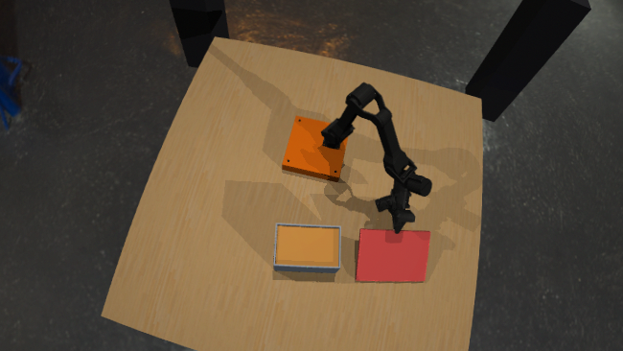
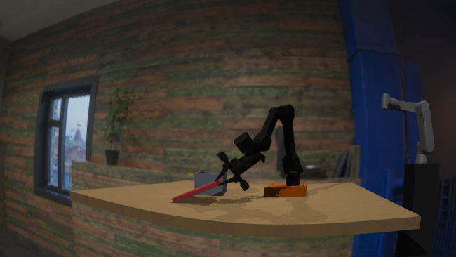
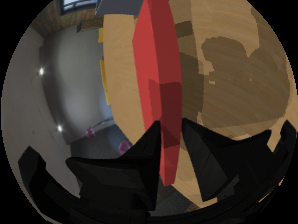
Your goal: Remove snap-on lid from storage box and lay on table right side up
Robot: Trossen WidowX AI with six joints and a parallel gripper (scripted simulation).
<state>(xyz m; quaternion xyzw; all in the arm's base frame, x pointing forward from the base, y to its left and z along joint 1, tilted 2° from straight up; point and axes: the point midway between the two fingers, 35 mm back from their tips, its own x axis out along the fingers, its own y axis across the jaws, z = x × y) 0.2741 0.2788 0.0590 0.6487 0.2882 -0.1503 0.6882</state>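
Right now the red lid is 80 mm ahead of my gripper tip, 10 mm to the left of it and 30 mm below it. From my gripper tip the other things lie so: storage box 120 mm ahead, 280 mm to the right, 30 mm below.
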